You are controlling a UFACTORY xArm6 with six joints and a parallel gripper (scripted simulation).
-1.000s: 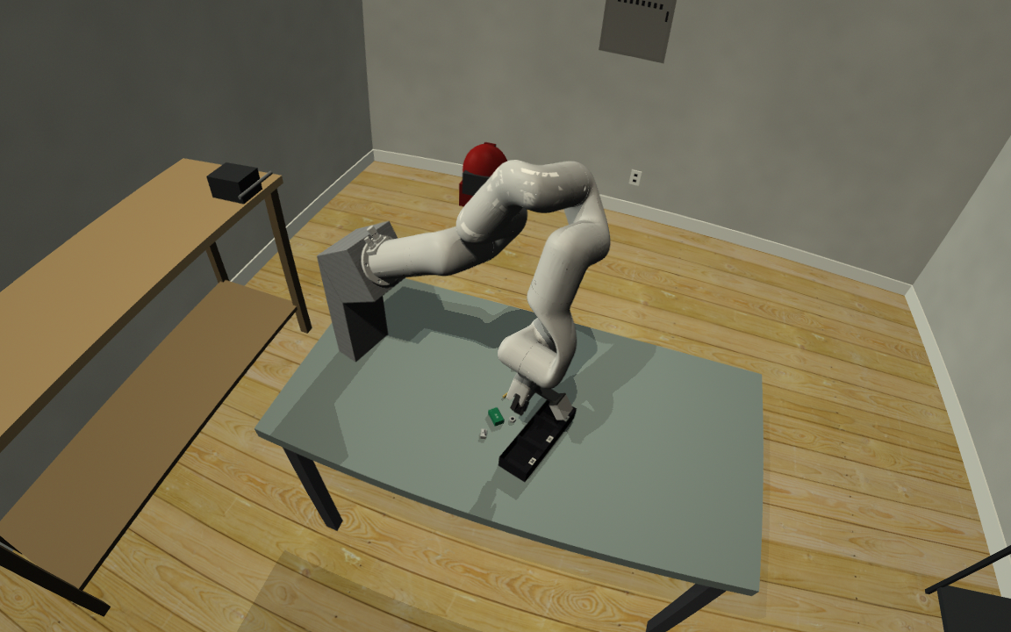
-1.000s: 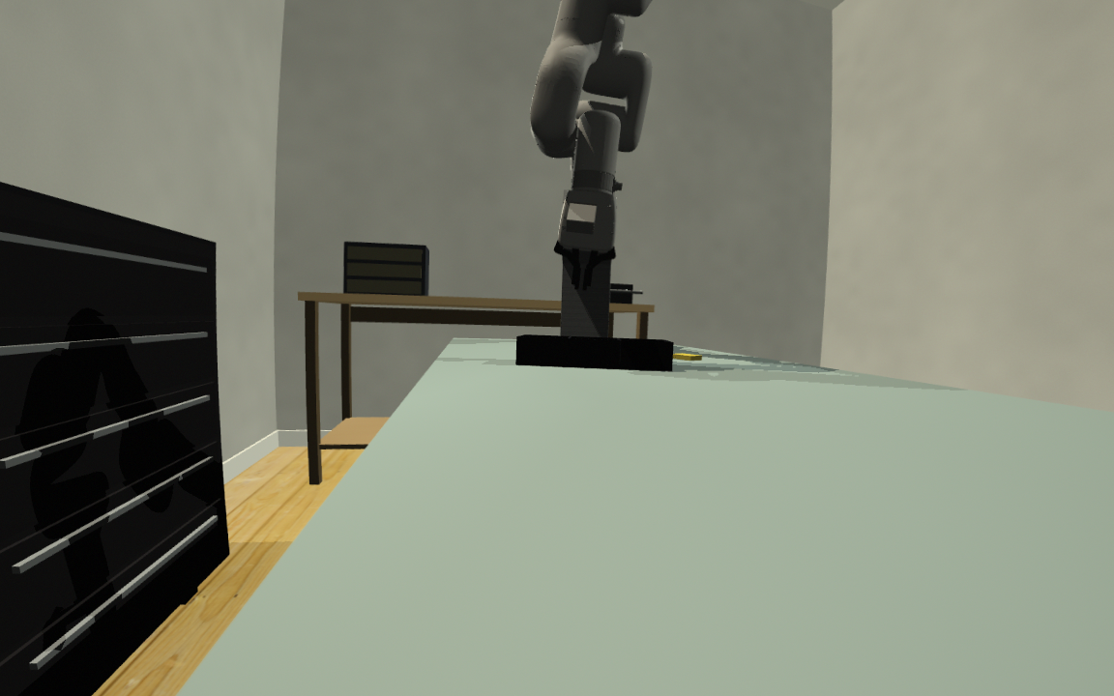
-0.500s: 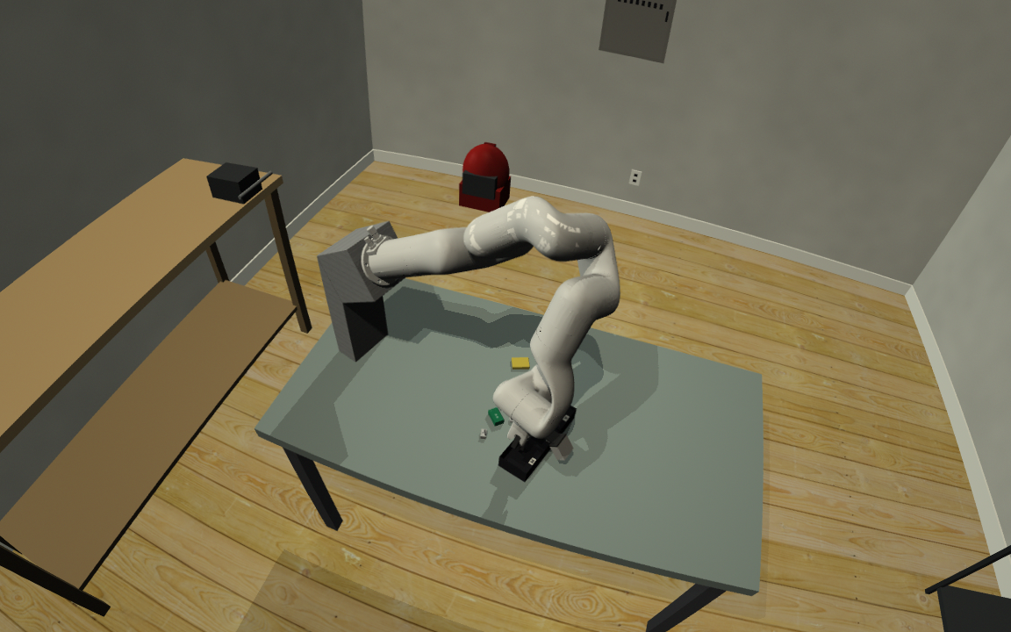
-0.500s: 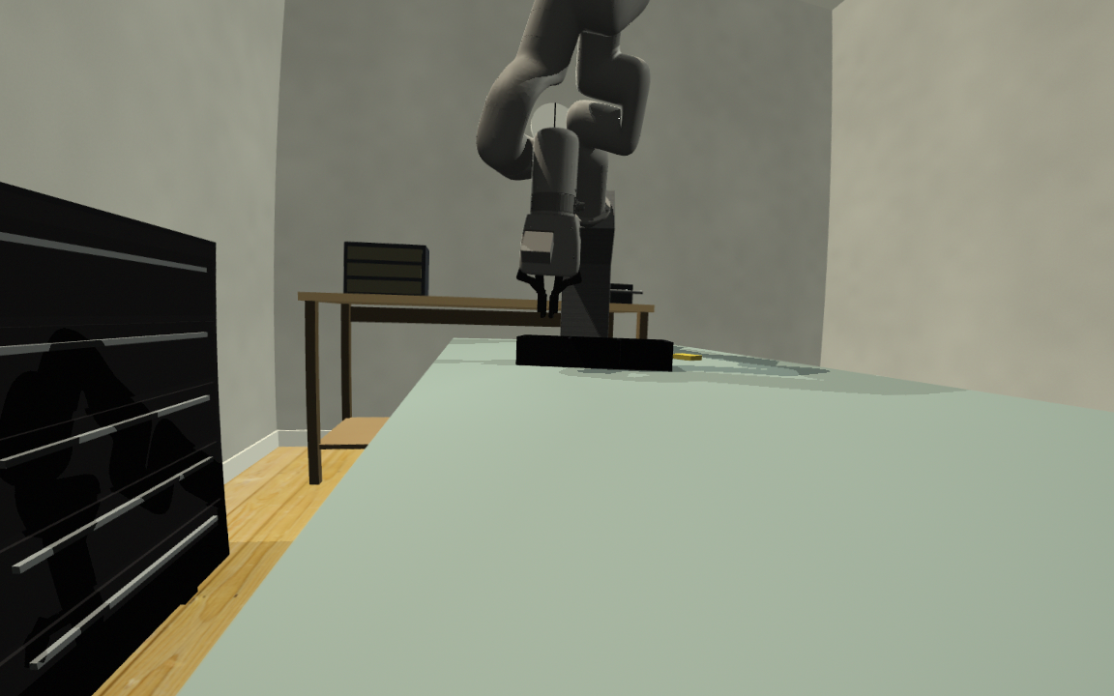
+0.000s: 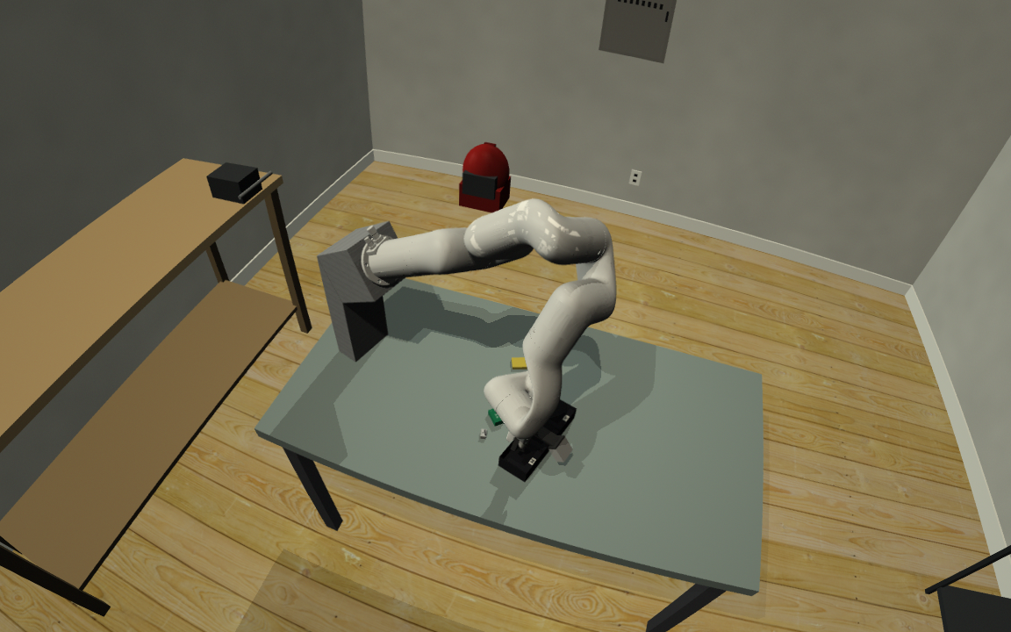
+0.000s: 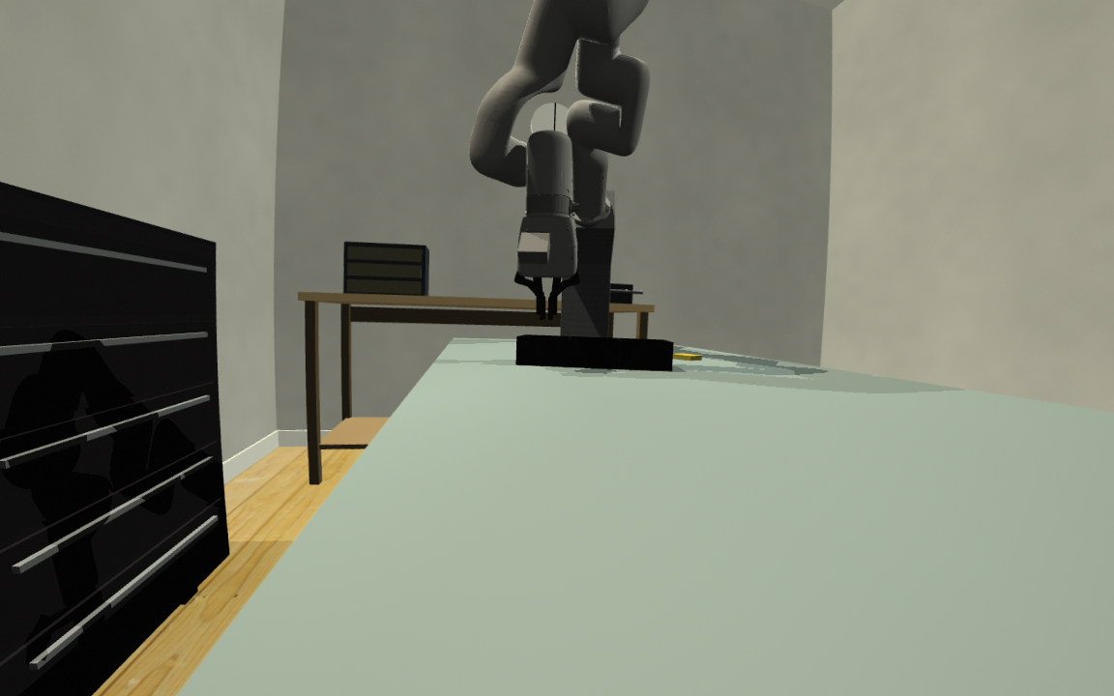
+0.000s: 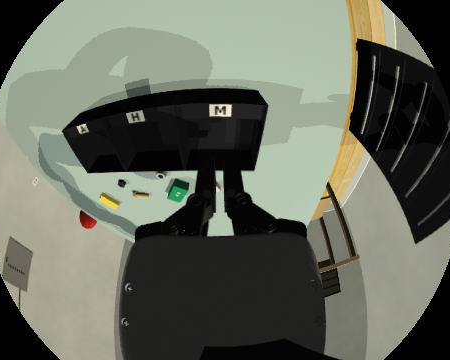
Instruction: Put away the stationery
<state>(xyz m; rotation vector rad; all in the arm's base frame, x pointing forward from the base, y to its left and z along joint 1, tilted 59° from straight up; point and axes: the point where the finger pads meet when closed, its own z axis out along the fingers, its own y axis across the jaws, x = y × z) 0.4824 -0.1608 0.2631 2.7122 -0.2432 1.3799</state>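
Right now my hand is 40 mm short of the bin rack, 70 mm to the right of it and 70 mm above it. From my hand the other things lie so: small white piece: 110 mm behind, 60 mm to the left, 90 mm below; then green block: 100 mm behind, 130 mm to the left, 90 mm below; then white ring: 40 mm behind, 120 mm to the left, 90 mm below.
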